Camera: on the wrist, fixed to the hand. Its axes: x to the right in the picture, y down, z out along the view.
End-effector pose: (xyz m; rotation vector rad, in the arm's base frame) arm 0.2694 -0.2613 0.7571 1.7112 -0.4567 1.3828
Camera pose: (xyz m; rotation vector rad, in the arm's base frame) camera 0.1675 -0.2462 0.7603 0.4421 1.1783 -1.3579
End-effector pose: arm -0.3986 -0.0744 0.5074 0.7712 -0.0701 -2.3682
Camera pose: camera -0.3046 -0.1024 0.4757 0.4059 -0.7790 0.7222
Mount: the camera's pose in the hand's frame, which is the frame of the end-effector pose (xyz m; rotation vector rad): -0.0259 0.0674 -0.0736 0.4804 0.5500 2.9994
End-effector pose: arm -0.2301 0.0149 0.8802 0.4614 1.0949 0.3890
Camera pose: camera -0.3126 0.0702 0.9078 -1.6020 0.0618 -2.0148
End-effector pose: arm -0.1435 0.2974 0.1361 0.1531 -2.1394 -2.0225
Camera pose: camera -0.0989 0.2351 0.2051 -1.2147 -0.3426 0.4242
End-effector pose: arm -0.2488 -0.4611 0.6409 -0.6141 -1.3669 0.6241
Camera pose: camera -0.1815 -0.4357 0.5671 1.6057 -1.2288 -2.1343
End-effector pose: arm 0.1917 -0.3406 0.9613 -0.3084 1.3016 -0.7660
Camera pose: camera 0.1431 -0.2596 0.9199 1.9936 0.6064 1.5367
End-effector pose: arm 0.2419 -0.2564 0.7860 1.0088 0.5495 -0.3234
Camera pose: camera 0.2334 -0.1587 0.8180 1.2788 -1.0066 2.5683
